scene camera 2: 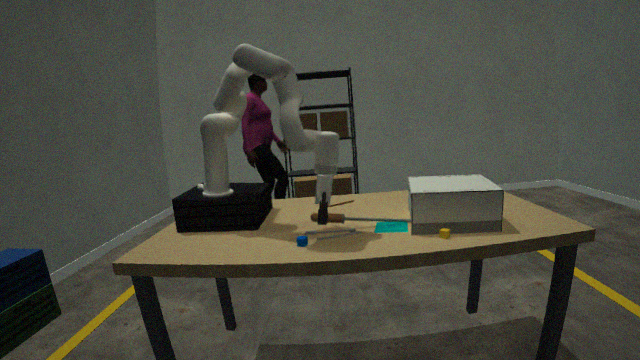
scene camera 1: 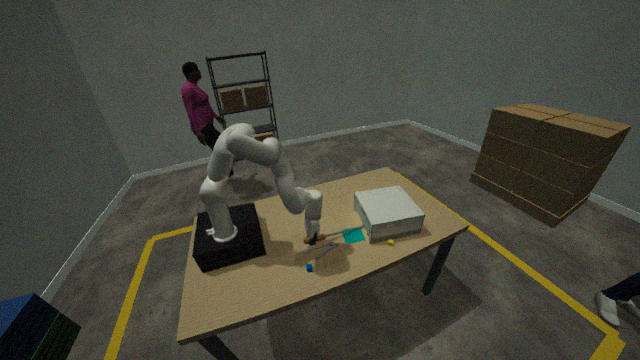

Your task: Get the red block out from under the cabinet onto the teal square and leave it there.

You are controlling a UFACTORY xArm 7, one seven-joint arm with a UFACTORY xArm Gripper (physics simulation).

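Places are measured from the arm's base along level axes (x ahead, y left, z up), in metres.
Pixels of known places: gripper, between the fingertips: (scene camera 2: 322, 222) (scene camera 1: 311, 241); arm's base, origin of its link: (scene camera 2: 218, 193) (scene camera 1: 225, 233).
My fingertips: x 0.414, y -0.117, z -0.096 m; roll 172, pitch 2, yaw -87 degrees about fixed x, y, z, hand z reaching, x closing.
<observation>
Ahead of a thing's pixels: the offset from my fingertips to its top centre. "*": to the spot under its first point.
My gripper (scene camera 1: 313, 241) (scene camera 2: 323, 220) is shut on the brown wooden handle of a hooked metal rod. The handle {dz +0.036, dx +0.026, dy +0.001 m} (scene camera 1: 320, 238) (scene camera 2: 336, 218) lies level just above the table. The rod's thin grey shaft {* dz +0.007, dx +0.132, dy +0.005 m} (scene camera 1: 334, 233) (scene camera 2: 372, 219) runs right, over the teal square {* dz -0.026, dx +0.236, dy -0.028 m} (scene camera 1: 354, 236) (scene camera 2: 392, 227), to the left side of the cabinet. Its far end is hidden at the cabinet. The white cabinet {dz +0.109, dx +0.453, dy +0.012 m} (scene camera 1: 390, 206) (scene camera 2: 454, 202) stands at the right of the table. The red block does not show in either view.
A blue block {dz -0.002, dx -0.052, dy -0.142 m} (scene camera 1: 309, 268) (scene camera 2: 302, 241) and thin grey sticks {dz -0.025, dx +0.060, dy -0.071 m} (scene camera 1: 326, 251) (scene camera 2: 336, 234) lie in front of the gripper. A yellow block {dz -0.002, dx +0.382, dy -0.153 m} (scene camera 1: 391, 242) (scene camera 2: 444, 233) lies before the cabinet. A thin brown stick {dz -0.020, dx +0.044, dy +0.340 m} (scene camera 2: 341, 203) lies behind the gripper. The black base (scene camera 1: 229, 245) (scene camera 2: 215, 212) is at left.
</observation>
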